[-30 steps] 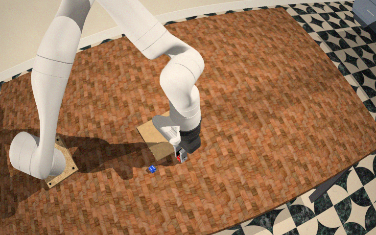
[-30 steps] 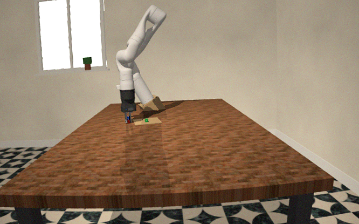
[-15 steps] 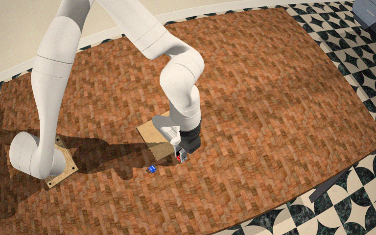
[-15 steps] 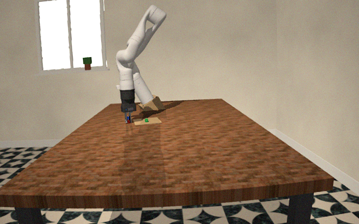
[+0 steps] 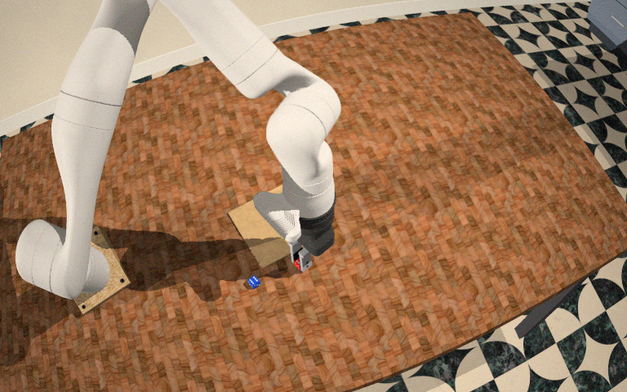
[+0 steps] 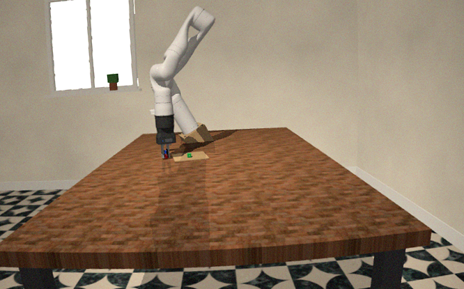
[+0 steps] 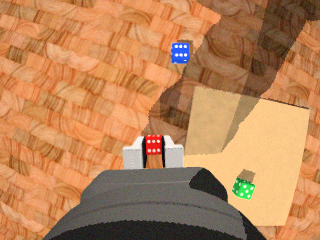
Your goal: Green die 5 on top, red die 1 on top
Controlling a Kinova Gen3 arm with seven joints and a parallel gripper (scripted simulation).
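The blue die lies 90 mm behind my hand, 10 mm to the left of it and 20 mm below it. The rest, counted from my hand: tan mat (100 mm to the left, 20 mm below); then green die (20 mm ahead, 100 mm to the left, 10 mm below); then red die (10 mm below).
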